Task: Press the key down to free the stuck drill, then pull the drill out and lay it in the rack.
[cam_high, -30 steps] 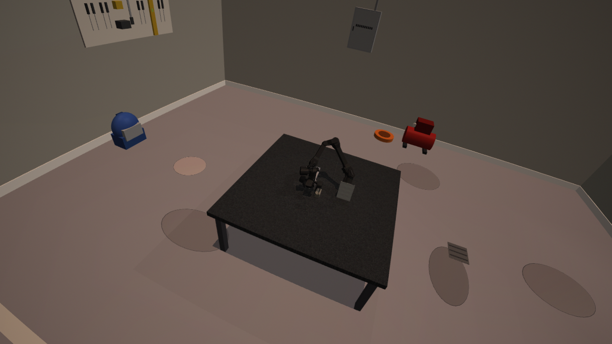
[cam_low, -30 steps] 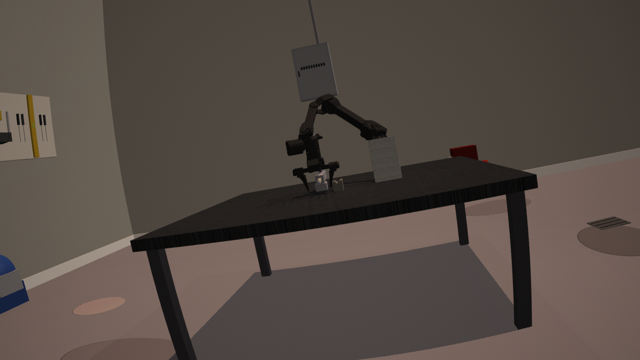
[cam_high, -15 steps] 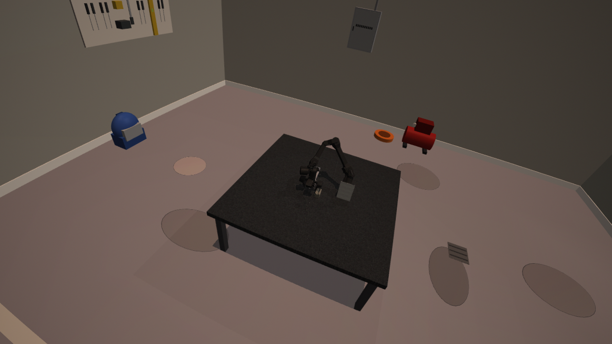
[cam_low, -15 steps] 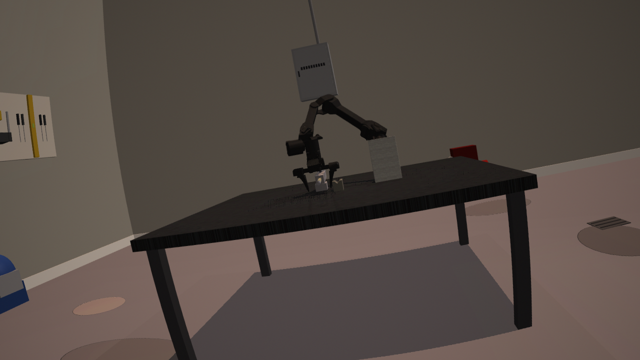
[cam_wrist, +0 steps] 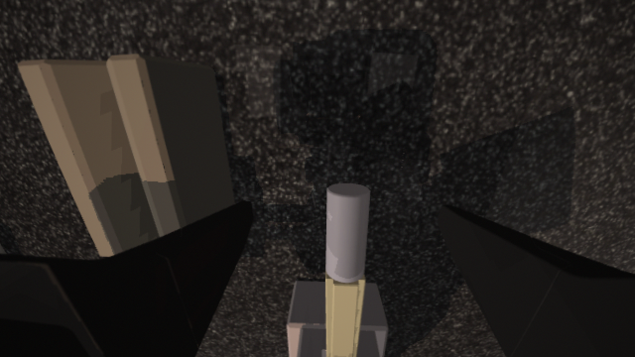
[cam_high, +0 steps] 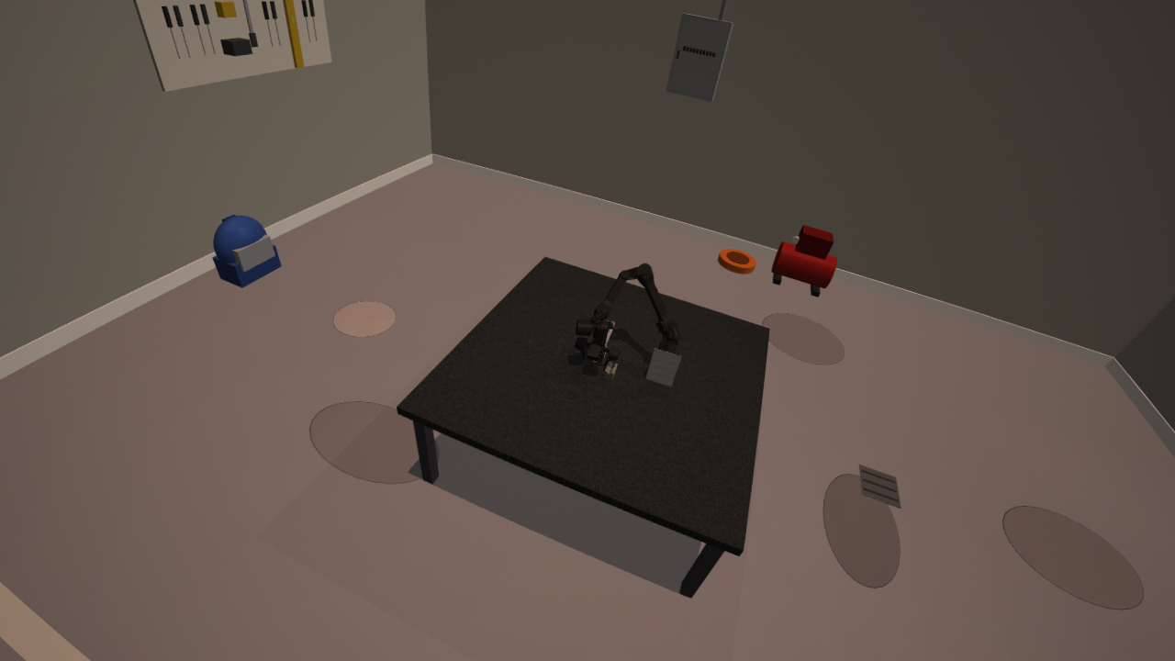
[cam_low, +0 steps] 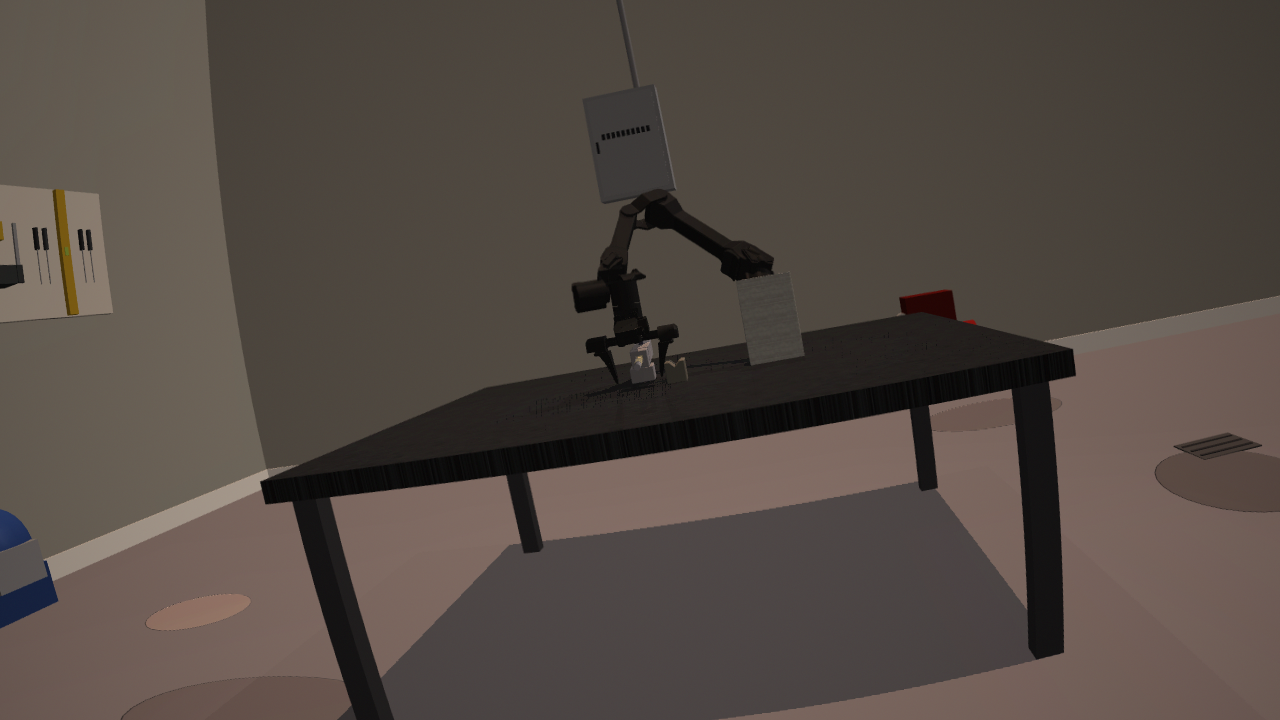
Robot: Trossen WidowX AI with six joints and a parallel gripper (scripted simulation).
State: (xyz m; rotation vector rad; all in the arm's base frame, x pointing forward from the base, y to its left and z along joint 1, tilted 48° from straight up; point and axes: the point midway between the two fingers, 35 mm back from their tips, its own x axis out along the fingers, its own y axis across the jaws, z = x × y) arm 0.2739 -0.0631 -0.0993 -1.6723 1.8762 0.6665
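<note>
The v-shaped rack is 8 cm behind my gripper tip, 3 cm to the left of it and 1 cm above it. Round my gripper tip: thin dark drill 1 cm behind, 17 cm to the right, 4 cm above; then grey block 1 cm behind, 14 cm to the right, 4 cm above.
</note>
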